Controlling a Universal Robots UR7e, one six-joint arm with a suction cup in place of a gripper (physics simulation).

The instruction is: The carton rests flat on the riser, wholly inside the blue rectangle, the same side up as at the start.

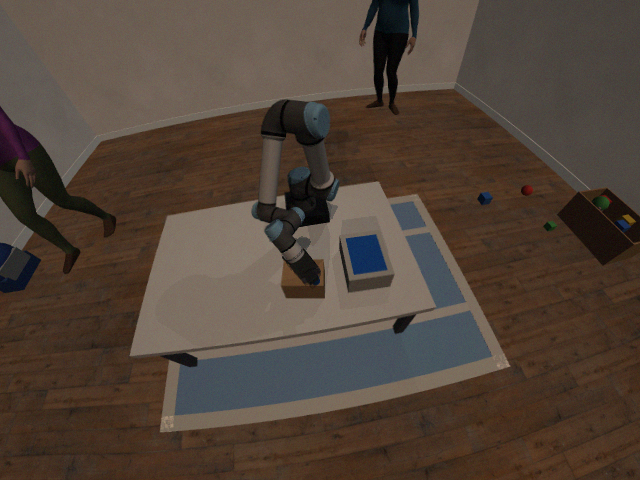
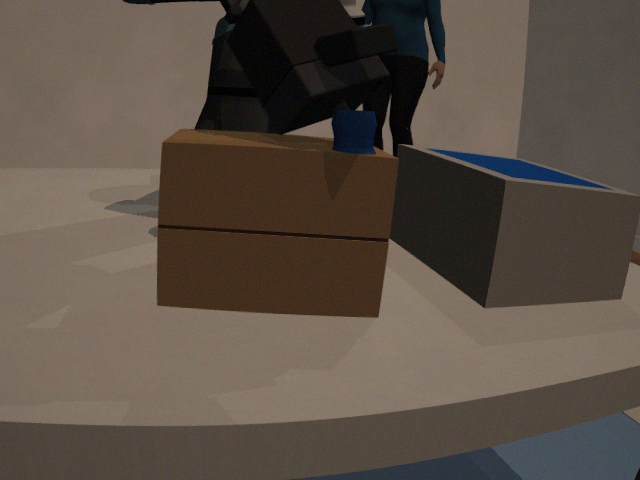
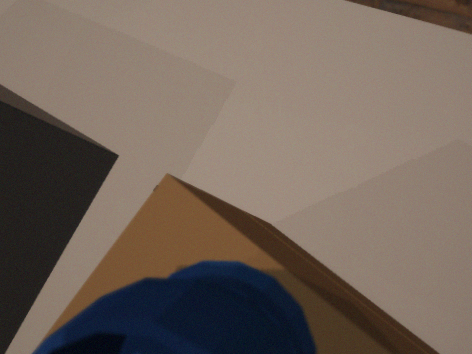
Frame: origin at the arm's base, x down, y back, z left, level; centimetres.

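Seen in the pictures: end effector, tool point: (image 1: 317, 282) (image 2: 366, 154) (image 3: 205, 300); arm's base, origin of the base link: (image 1: 303, 204).
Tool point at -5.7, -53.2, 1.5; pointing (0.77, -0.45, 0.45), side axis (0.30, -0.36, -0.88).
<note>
Offsets run from my tool point to a thing's top centre, as dx, dy, dz. Level surfaces: height alone.
A brown carton @[-0.1, +6.1, -5.8] (image 1: 301, 287) (image 2: 269, 232) (image 3: 171, 236) rests flat on the white table @[dx +12.9] (image 1: 207, 289), just left of the grey riser @[+0.9, +11.2, +23.5] (image 1: 370, 281) (image 2: 558, 248) (image 3: 38, 190). The riser's top bears the blue rectangle @[+0.9, +11.2, +23.5] (image 1: 365, 253) (image 2: 516, 168), with nothing on it. My blue suction cup (image 1: 313, 280) (image 2: 353, 134) (image 3: 190, 312) sits pressed on the carton's top face, near its front corner on the riser's side. The arm leans over the carton from behind. A narrow strip of table separates the carton and the riser.
The arm's base (image 1: 310, 207) stands at the back of the table. One person (image 1: 390, 46) stands at the far wall, another (image 1: 30, 180) moves at the left. A toy box (image 1: 594, 227) and small blocks lie on the floor at the right.
</note>
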